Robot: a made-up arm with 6 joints. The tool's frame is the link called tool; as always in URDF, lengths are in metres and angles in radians. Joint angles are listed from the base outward. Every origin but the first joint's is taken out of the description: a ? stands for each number. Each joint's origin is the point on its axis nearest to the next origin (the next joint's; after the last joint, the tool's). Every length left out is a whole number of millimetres.
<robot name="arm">
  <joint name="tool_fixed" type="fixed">
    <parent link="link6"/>
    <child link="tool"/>
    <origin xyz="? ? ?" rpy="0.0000 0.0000 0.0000"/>
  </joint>
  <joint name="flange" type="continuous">
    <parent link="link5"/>
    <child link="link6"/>
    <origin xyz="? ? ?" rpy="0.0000 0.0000 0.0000"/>
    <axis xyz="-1 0 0"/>
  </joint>
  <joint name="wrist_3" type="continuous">
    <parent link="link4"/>
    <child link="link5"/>
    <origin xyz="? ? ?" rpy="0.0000 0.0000 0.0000"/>
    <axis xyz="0 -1 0"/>
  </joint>
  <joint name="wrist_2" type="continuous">
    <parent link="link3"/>
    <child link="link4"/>
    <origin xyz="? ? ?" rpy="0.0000 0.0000 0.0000"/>
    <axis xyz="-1 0 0"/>
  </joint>
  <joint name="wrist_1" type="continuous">
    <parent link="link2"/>
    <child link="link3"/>
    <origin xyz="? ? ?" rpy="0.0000 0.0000 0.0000"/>
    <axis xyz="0 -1 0"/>
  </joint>
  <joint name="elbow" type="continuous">
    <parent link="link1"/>
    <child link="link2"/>
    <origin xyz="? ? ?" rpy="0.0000 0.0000 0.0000"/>
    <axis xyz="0 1 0"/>
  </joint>
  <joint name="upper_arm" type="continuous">
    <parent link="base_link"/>
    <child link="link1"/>
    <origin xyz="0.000 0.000 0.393" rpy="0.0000 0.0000 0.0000"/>
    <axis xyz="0 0 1"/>
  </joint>
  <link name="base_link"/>
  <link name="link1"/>
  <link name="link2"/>
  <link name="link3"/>
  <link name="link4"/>
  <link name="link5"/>
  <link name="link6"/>
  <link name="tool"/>
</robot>
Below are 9 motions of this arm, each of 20 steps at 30 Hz.
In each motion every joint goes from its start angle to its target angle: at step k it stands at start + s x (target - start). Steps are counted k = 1, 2, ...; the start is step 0. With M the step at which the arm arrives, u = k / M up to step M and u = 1 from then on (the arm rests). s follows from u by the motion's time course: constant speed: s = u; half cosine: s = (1 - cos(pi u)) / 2; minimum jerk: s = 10 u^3 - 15 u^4 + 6 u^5.
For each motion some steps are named. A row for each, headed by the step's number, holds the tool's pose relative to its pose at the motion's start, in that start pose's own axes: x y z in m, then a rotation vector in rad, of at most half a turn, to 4 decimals.
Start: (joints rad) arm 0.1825 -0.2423 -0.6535 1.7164 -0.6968 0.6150
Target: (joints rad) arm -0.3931 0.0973 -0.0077 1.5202 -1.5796 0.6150
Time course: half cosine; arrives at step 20
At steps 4, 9, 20:
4: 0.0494 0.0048 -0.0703 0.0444 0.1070 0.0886
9: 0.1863 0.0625 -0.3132 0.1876 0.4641 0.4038
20: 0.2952 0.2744 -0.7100 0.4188 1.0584 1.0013

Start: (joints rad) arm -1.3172 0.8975 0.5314 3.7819 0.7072 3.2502
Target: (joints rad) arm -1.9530 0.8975 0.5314 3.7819 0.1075 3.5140
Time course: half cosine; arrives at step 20
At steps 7, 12, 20:
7: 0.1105 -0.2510 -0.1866 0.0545 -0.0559 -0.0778
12: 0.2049 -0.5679 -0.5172 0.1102 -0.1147 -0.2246
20: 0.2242 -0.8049 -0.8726 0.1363 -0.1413 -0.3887

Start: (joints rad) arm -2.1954 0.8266 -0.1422 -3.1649 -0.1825 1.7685
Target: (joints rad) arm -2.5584 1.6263 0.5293 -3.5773 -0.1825 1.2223
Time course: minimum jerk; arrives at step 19
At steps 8, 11, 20:
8: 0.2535 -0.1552 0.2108 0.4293 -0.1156 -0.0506
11: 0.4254 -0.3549 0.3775 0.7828 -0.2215 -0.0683
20: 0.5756 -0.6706 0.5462 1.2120 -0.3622 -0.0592

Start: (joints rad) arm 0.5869 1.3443 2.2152 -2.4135 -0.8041 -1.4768
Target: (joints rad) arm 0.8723 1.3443 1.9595 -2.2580 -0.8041 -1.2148
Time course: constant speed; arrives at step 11
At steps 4, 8, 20:
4: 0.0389 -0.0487 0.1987 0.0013 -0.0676 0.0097
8: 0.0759 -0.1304 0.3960 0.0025 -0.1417 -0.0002
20: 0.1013 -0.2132 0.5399 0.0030 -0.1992 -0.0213

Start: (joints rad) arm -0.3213 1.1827 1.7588 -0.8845 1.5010 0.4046
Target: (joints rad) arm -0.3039 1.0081 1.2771 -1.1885 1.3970 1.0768
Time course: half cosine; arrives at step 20
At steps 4, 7, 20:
4: -0.0108 -0.0088 -0.0184 -0.0840 0.0399 -0.0161
7: -0.0322 -0.0271 -0.0494 -0.2405 0.1155 -0.0406
20: -0.1350 -0.1240 -0.1278 -0.8794 0.4437 -0.0673

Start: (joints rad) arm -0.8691 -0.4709 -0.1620 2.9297 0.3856 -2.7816
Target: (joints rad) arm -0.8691 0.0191 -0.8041 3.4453 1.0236 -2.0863
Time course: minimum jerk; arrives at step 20
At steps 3, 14, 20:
3: 0.0254 0.0025 -0.0303 -0.0288 0.0473 0.0066
14: 0.2233 0.0939 -1.0000 -0.8016 1.3702 0.7166
20: 0.1500 0.1073 -1.1499 -0.9054 1.5884 0.9764

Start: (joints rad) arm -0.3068 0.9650 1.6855 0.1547 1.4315 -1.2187
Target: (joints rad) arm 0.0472 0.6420 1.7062 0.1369 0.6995 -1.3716
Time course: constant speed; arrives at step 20
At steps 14, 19, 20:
14: 0.4929 0.1746 -0.1549 0.3009 -0.0538 -0.2774
19: 0.6547 0.2518 -0.1585 0.4192 -0.0688 -0.3729
20: 0.6857 0.2677 -0.1559 0.4434 -0.0715 -0.3918

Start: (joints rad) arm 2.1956 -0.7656 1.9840 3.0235 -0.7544 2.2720
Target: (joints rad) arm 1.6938 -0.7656 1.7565 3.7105 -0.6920 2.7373
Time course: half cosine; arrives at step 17
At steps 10, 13, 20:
10: -0.2383 0.2254 -0.5303 -0.5116 0.5245 0.3609
13: -0.3772 0.3037 -0.6891 -0.6895 0.6729 0.5649
20: -0.4650 0.3447 -0.7676 -0.7849 0.7427 0.6952

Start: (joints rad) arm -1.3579 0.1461 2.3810 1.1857 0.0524 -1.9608
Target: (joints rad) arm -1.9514 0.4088 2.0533 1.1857 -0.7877 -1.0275
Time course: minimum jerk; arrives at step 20
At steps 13, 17, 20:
13: -0.2435 -0.5510 -0.3558 -1.2187 0.3610 -0.6527
17: -0.3419 -0.7184 -0.3352 -1.5830 0.4719 -0.8282
20: -0.3545 -0.7390 -0.3287 -1.6294 0.4861 -0.8515

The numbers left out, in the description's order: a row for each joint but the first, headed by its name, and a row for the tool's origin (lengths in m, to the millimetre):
tool: 0.000 0.000 0.000
flange: 0.206 0.000 0.000
wrist_3: 0.000 0.000 0.000
wrist_2: 1.008 0.000 0.147
wrist_1: 0.000 0.000 0.960
elbow: 0.139 0.000 0.000

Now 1 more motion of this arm.
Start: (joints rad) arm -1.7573 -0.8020 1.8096 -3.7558 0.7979 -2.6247
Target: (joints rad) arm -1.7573 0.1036 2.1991 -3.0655 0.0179 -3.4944
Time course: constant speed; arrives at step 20
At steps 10, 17, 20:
10: 0.2360 -0.1399 -0.6179 0.2115 -0.0603 -0.3174
17: 0.2645 -0.1494 -1.0642 0.2774 -0.1619 -0.4089
20: 0.2447 -0.1305 -1.2501 0.2956 -0.2070 -0.4072

